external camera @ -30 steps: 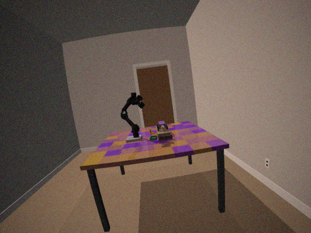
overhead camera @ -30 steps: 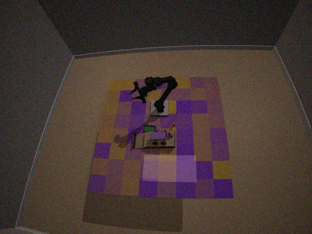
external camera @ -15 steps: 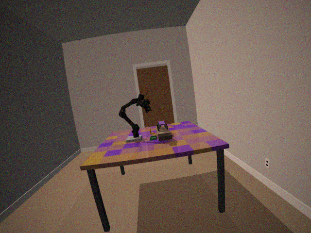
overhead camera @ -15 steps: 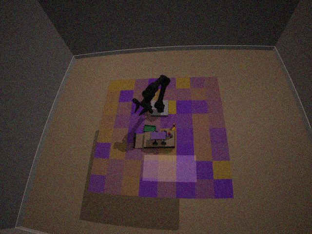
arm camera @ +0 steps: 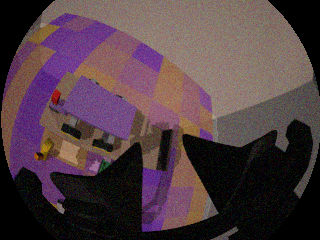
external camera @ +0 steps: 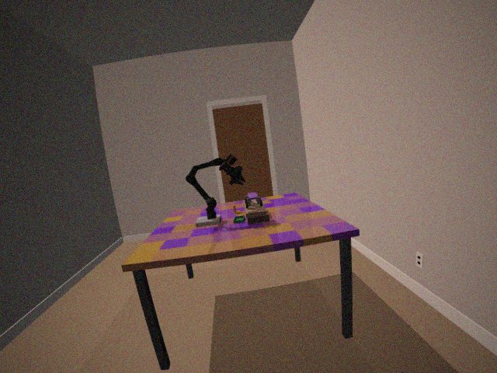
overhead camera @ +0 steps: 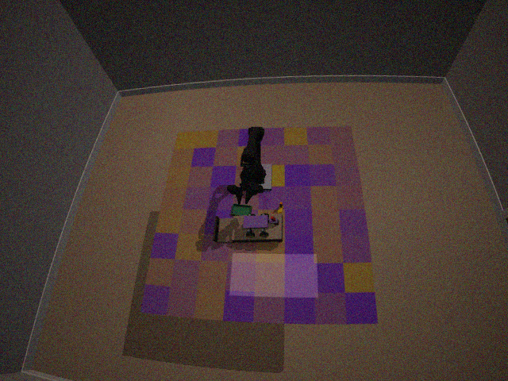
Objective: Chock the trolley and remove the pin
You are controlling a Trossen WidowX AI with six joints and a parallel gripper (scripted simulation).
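The yellow chock lies 6 cm behind my gripper tip, 19 cm to the left of it and 24 cm below it. Also, from my gripper tip: red-headed stop pin: 5 cm ahead, 16 cm to the left, 13 cm below; ramp: 6 cm ahead, 5 cm to the left, 22 cm below; purple-topped trolley: 6 cm ahead, 6 cm to the left, 15 cm below.
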